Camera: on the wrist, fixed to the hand. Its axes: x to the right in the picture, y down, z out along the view.
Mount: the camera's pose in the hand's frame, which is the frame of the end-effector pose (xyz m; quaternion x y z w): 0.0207 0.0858 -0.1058 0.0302 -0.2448 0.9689 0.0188
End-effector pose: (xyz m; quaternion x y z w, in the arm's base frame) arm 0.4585 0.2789 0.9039 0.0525 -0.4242 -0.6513 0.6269
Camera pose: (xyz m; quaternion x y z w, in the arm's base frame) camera 0.5839 0.2221 0.8994 -0.5506 -0.2320 0.5952 0.5374
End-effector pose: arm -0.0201 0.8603 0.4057 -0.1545 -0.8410 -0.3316 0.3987
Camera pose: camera 0.0719 0.8510 0.5079 -0.8869 0.0263 0.4433 0.1276
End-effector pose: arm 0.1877 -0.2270 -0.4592 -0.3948 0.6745 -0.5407 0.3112
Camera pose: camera 0.0711 -0.1849 -0.5193 0.5231 0.3027 0.3676 0.7068
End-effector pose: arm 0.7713 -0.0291 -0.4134 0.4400 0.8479 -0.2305 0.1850
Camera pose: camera 0.8196 0.0866 -0.3564 0.7790 -0.4627 0.0416 0.4211
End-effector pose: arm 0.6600 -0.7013 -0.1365 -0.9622 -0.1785 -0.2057 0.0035
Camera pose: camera 0.6655 -0.7830 -0.0257 -0.2413 0.9219 0.2405 0.1847
